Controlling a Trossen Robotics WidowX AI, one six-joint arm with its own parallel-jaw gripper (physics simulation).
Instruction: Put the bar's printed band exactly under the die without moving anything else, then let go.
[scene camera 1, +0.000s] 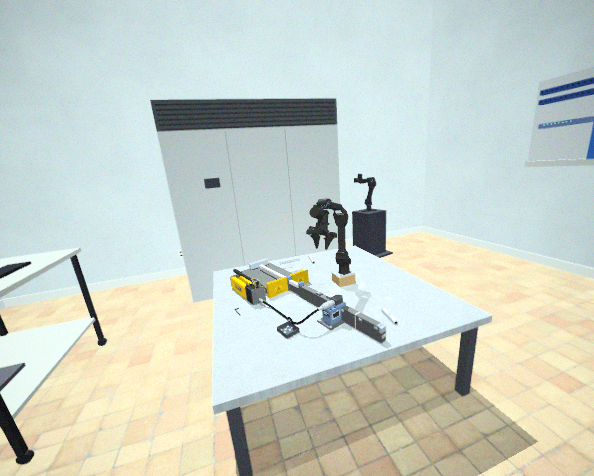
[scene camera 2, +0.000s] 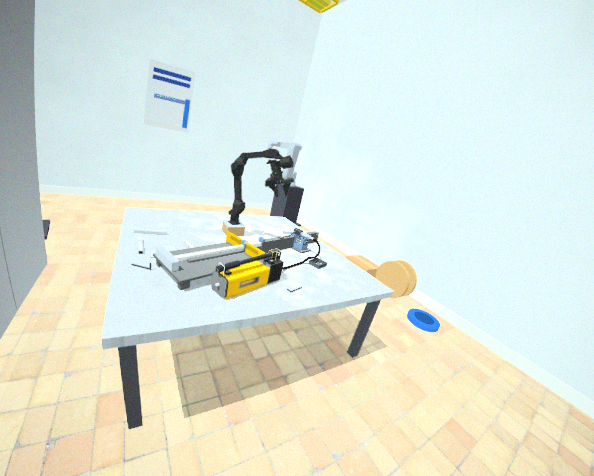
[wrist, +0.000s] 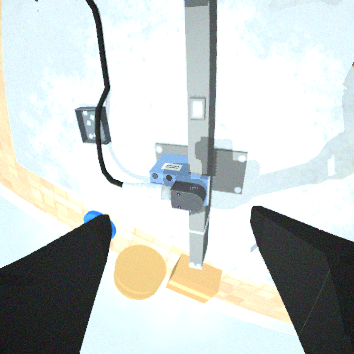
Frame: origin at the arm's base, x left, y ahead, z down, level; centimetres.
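Where they show: gripper, fingertip midpoint: (scene camera 1: 321, 249) (scene camera 2: 281, 196) (wrist: 180, 219); arm's base, origin of the base link: (scene camera 1: 344, 272) (scene camera 2: 234, 222).
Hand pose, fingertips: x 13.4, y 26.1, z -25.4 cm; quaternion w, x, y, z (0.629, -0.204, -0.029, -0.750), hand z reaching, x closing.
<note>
Things, the pixels of their centre, and the offset from my fingertips. "pt": a spot on its surface instead. Level surfaces: height alone.
- blue device, surface spot: (wrist: 169, 165) (scene camera 2: 299, 241) pt dx +14.8, dy +8.7, dz +26.5 cm
- grey base plate, its level: dz +31.4 cm
- thin white line, surface spot: (wrist: 199, 231) pt dx +28.3, dy +0.0, dz +24.6 cm
- dark round-ended block, body centre: (wrist: 173, 194) (scene camera 1: 333, 301) (scene camera 2: 300, 233) dx +17.4, dy +6.0, dz +21.8 cm
- yellow unit, body centre: (scene camera 2: 249, 271) (scene camera 1: 246, 284) dx -38.9, dy +33.6, dz +25.7 cm
- black cable, surface spot: (wrist: 104, 60) pt dx -2.7, dy +25.7, dz +31.4 cm
- small dark box, surface spot: (wrist: 86, 125) pt dx +12.8, dy +32.4, dz +32.0 cm
- grey bed, its level: dz +27.2 cm
- white cylinder, body centre: (scene camera 1: 389, 315) dx +31.9, dy -17.0, dz +31.2 cm
- table, its level: dz +32.2 cm
A long grey bar (scene camera 1: 367, 326) (scene camera 2: 277, 243) (wrist: 198, 55) runs through a blue device (scene camera 1: 331, 315) (scene camera 2: 300, 241) (wrist: 169, 165) on a grey base plate (wrist: 230, 172). A thin white line (scene camera 1: 355, 320) (wrist: 199, 231) crosses the bar beyond the device, towards its end; whether it is the printed band, I cannot tell. A dark round-ended block (wrist: 187, 196) sits at the device beside the bar; I cannot make out the die for certain. My gripper (scene camera 1: 322, 247) (scene camera 2: 280, 191) (wrist: 180, 219) is open and empty, pointing down, high above the table, apart from the bar.
A yellow unit (scene camera 1: 241, 287) (scene camera 2: 247, 281) has a black cable (scene camera 1: 274, 308) (wrist: 104, 60) running to the blue device, past a small dark box (scene camera 1: 288, 329) (scene camera 2: 317, 262) (wrist: 86, 125). Yellow plates (scene camera 1: 277, 287) stand by a grey bed (scene camera 2: 200, 267). A white cylinder (scene camera 1: 389, 316) lies on the table (scene camera 1: 280, 365).
</note>
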